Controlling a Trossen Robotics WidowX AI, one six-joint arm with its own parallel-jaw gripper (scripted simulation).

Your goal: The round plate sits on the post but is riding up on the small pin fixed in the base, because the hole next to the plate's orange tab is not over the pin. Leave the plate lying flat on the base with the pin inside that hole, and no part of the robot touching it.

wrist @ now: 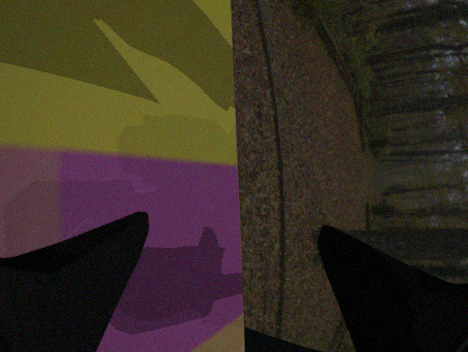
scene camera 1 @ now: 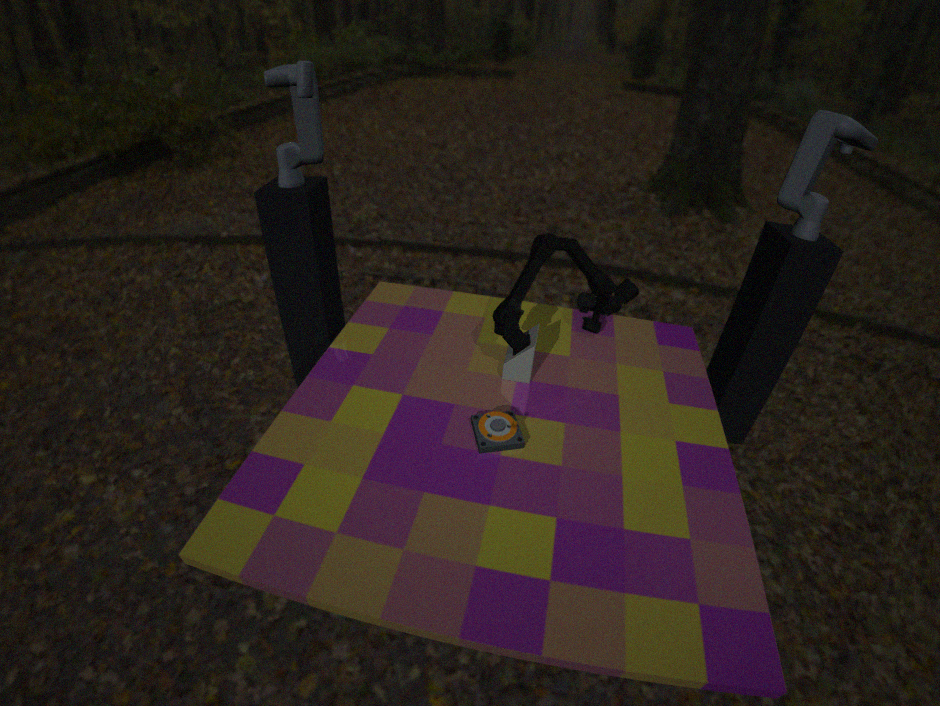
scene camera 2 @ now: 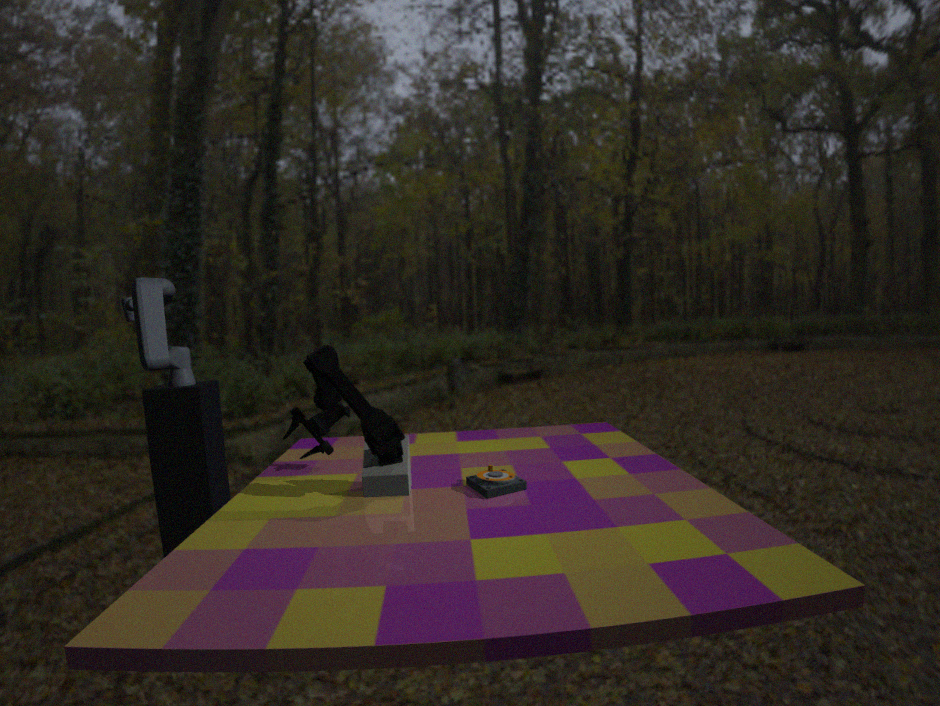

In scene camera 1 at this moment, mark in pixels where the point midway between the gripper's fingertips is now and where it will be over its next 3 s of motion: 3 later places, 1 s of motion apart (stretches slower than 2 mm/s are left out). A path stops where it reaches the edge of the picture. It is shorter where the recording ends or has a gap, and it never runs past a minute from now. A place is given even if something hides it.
My gripper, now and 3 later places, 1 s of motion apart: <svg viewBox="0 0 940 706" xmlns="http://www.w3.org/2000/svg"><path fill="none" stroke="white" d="M586 307L634 337L531 414L516 427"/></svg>
